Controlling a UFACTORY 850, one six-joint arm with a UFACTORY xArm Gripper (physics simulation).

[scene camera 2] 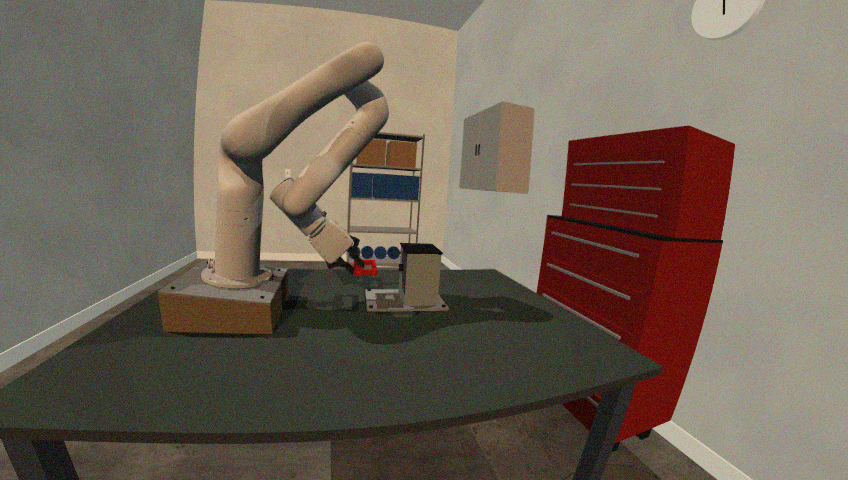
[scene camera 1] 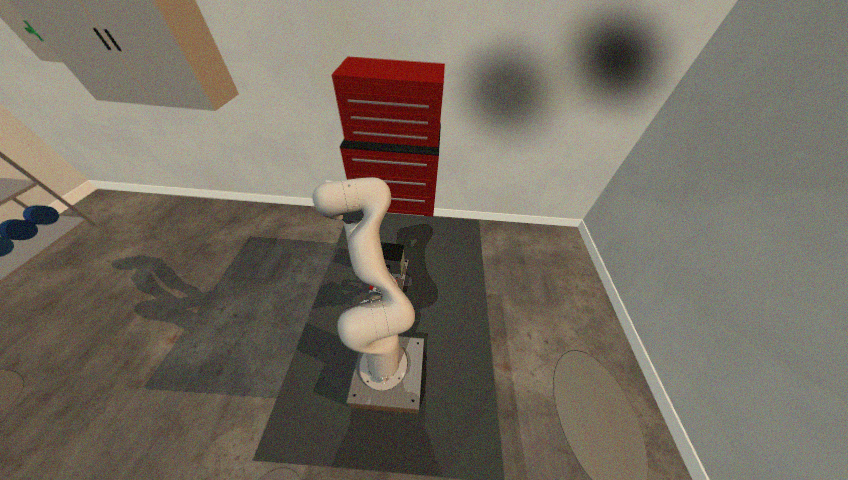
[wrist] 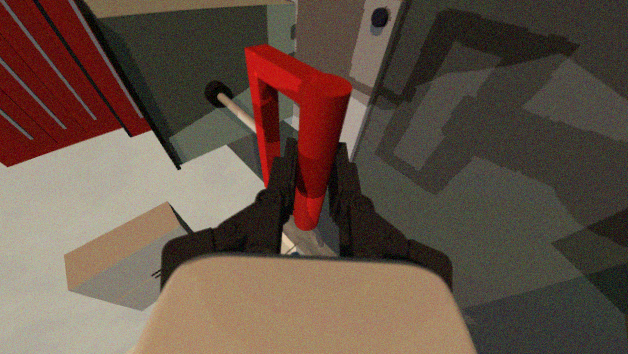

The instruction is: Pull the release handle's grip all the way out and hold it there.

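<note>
The red release handle's grip (scene camera 2: 364, 273) (wrist: 325, 110) is an open frame with a thick round bar. A small part of red shows in scene camera 1 beside the arm. My gripper (scene camera 2: 355, 267) (wrist: 314, 156) is shut on the round bar, one dark finger on each side. A pale rod (wrist: 240, 112) runs from the grip to a black collar (wrist: 218, 93) on the beige box (scene camera 2: 421, 279) (wrist: 185, 65) with a black top. The grip stands clearly apart from the box, above its base plate (scene camera 2: 373, 294) (wrist: 362, 60). The rod's joint with the grip is hidden.
The box is on the dark green table (scene camera 2: 333, 380), in front of the arm's base block (scene camera 2: 217, 312) (scene camera 1: 386, 399). A red tool cabinet (scene camera 1: 392, 89) (scene camera 2: 630, 148) stands beyond the table. A grey wall cabinet (scene camera 2: 480, 166) and a shelf rack (scene camera 2: 386, 229) are farther back.
</note>
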